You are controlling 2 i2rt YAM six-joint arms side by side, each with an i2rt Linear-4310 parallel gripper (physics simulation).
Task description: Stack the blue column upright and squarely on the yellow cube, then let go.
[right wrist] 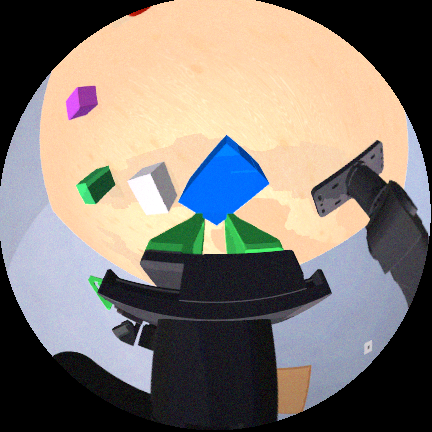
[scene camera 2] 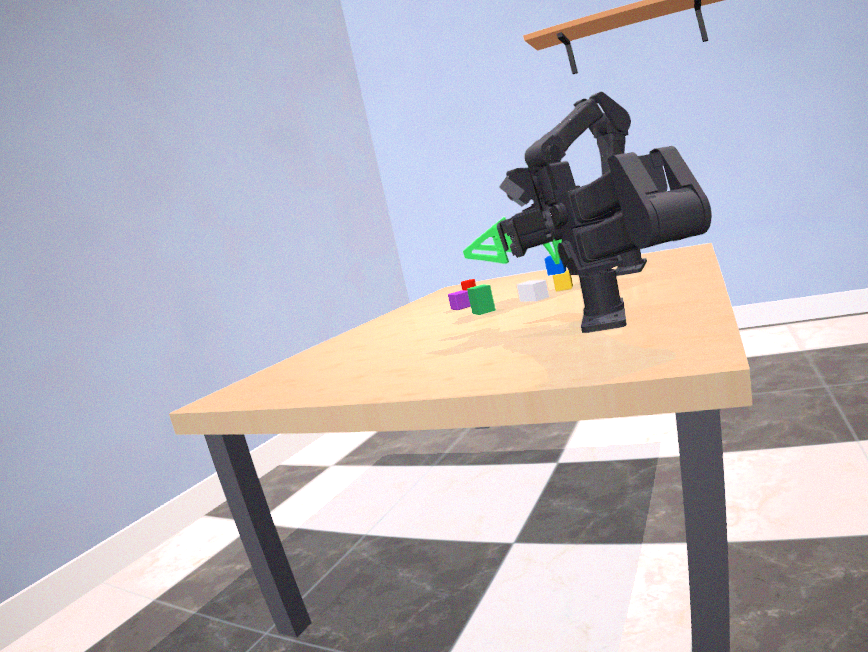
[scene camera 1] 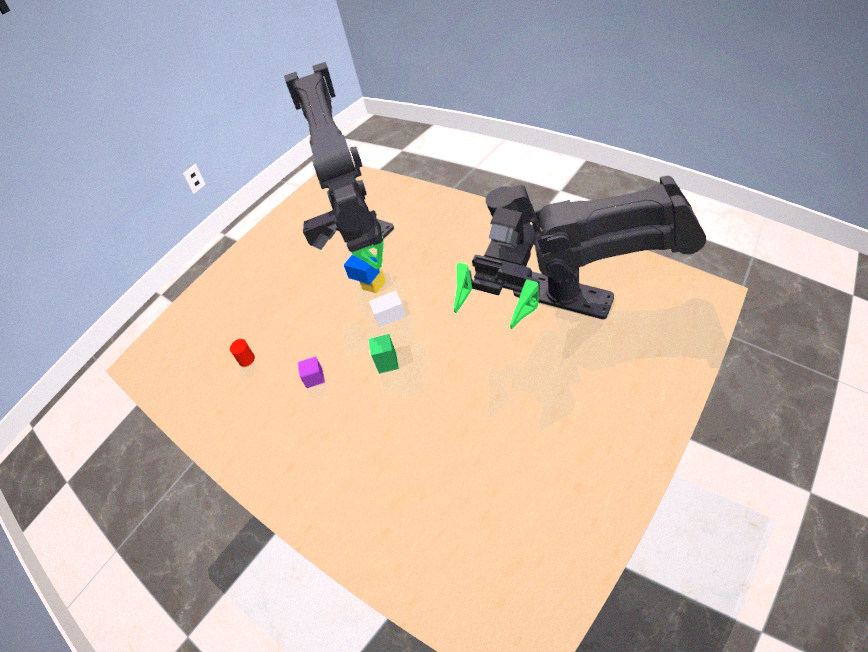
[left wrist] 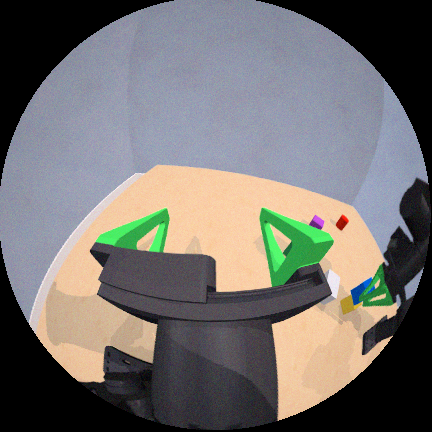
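The blue column (scene camera 1: 360, 269) (scene camera 2: 554, 265) (left wrist: 361, 291) (right wrist: 223, 182) is between the fingertips of my right gripper (scene camera 1: 377, 263) (right wrist: 214, 213), which is shut on it. The column looks tilted, its long side not upright. It is directly above the yellow cube (scene camera 1: 374, 283) (scene camera 2: 562, 282) (left wrist: 348, 305), shifted a little to the left of it in both scene views; whether they touch I cannot tell. The yellow cube stands on the table and is hidden behind the column in the right wrist view. My left gripper (scene camera 1: 484, 318) (left wrist: 213, 212) is open and empty, raised above the table, away from both.
A white block (scene camera 1: 387, 308) (scene camera 2: 532, 290) (right wrist: 152, 190) stands close to the yellow cube. A green block (scene camera 1: 383, 353) (scene camera 2: 481, 299), a purple cube (scene camera 1: 310, 372) (right wrist: 81, 102) and a red cylinder (scene camera 1: 242, 353) (left wrist: 342, 222) stand farther off on the table (scene camera 1: 456, 491).
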